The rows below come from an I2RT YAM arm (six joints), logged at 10 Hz.
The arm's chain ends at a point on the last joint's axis. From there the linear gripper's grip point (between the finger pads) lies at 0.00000 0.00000 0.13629 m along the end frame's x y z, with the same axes.
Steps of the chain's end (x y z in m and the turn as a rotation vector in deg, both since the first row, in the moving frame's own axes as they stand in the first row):
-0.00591 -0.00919 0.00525 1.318 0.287 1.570
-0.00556 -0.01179 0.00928 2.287 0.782 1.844
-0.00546 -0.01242 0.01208 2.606 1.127 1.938
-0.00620 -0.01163 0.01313 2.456 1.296 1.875
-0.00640 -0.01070 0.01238 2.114 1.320 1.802
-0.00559 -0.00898 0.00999 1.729 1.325 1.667
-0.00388 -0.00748 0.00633 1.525 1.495 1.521
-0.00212 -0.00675 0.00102 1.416 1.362 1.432
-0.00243 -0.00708 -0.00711 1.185 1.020 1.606
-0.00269 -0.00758 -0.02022 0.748 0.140 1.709
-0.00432 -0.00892 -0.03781 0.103 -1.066 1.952
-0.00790 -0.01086 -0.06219 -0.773 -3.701 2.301
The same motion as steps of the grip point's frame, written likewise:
-0.00518 -0.01232 0.00521 1.318 0.287 1.570
-0.00361 -0.01720 0.00916 2.287 0.782 1.844
-0.00268 -0.01857 0.01191 2.606 1.127 1.938
-0.00302 -0.01742 0.01297 2.456 1.296 1.875
-0.00318 -0.01568 0.01225 2.114 1.320 1.802
-0.00238 -0.01305 0.00989 1.729 1.325 1.667
-0.00028 -0.01106 0.00624 1.525 1.495 1.521
0.00116 -0.01008 0.00094 1.416 1.362 1.432
0.00004 -0.00986 -0.00716 1.185 1.020 1.606
-0.00233 -0.00935 -0.02023 0.748 0.140 1.709
-0.00685 -0.00921 -0.03783 0.103 -1.066 1.952
-0.01673 -0.00920 -0.06249 -0.773 -3.701 2.301

